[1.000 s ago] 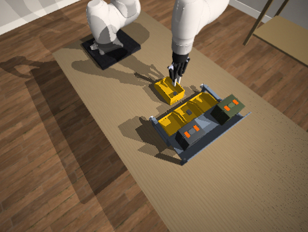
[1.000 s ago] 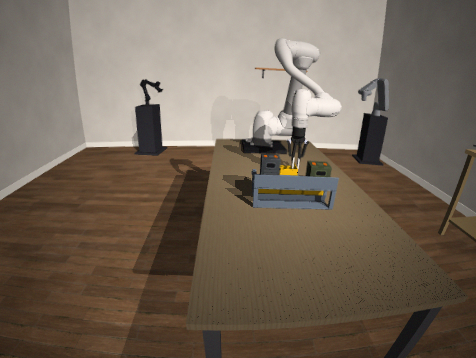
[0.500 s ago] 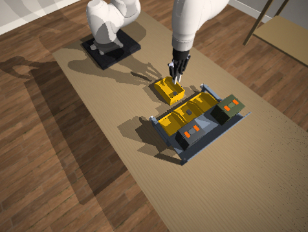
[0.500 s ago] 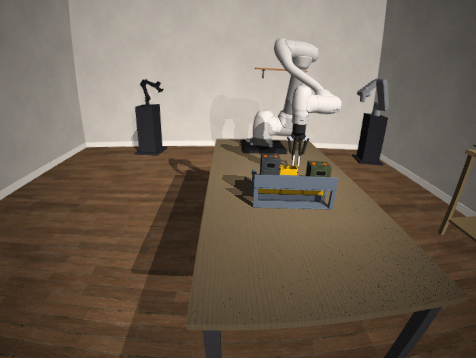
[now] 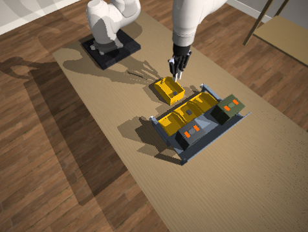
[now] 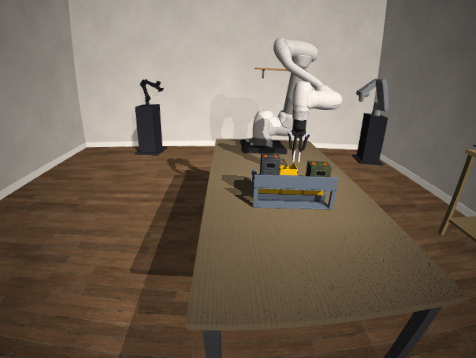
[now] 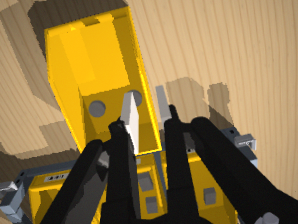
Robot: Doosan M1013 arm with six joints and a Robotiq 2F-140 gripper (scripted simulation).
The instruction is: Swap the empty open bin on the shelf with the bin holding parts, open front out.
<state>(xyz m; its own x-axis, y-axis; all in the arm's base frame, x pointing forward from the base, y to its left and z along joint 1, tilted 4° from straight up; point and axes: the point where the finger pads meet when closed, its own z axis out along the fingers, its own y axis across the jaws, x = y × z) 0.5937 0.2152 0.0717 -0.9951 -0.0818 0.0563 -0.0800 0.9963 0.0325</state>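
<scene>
Now: the shelf lip 13 cm ahead of my hand, 6 cm to the right of it and 12 cm below it. Round my hand: dark grey box: 32 cm ahead, 16 cm to the right, 3 cm above; then green box: 31 cm ahead, 7 cm to the left, 2 cm above.
</scene>
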